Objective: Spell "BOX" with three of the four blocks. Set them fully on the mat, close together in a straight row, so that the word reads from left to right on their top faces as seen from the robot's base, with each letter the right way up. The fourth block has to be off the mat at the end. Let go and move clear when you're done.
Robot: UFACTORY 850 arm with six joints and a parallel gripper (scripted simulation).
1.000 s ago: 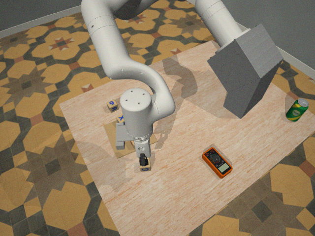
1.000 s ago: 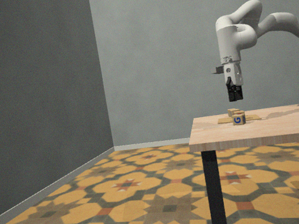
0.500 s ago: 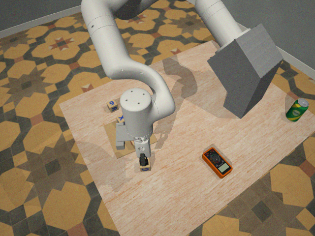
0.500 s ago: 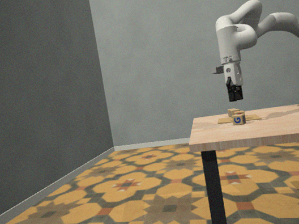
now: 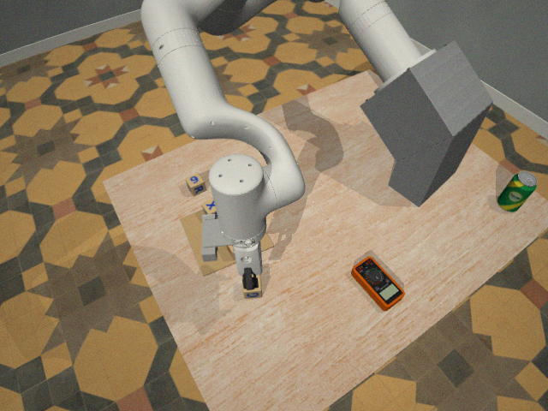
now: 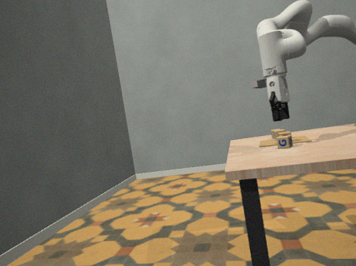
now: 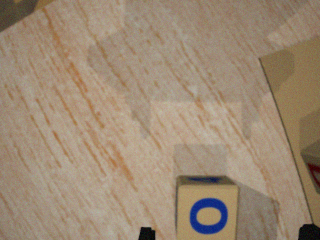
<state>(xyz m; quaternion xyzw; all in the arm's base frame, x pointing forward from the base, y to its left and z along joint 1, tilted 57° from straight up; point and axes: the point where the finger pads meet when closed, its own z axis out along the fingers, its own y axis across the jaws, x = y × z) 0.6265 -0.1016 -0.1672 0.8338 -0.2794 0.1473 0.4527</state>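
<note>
Now: the O block 10 cm below my hand. Also, from my hand: X block 25 cm to the right, 9 cm below, 6 cm behind; B block 11 cm to the right, 9 cm below, 4 cm behind; tan mat 18 cm to the right, 12 cm below, 5 cm behind.
</note>
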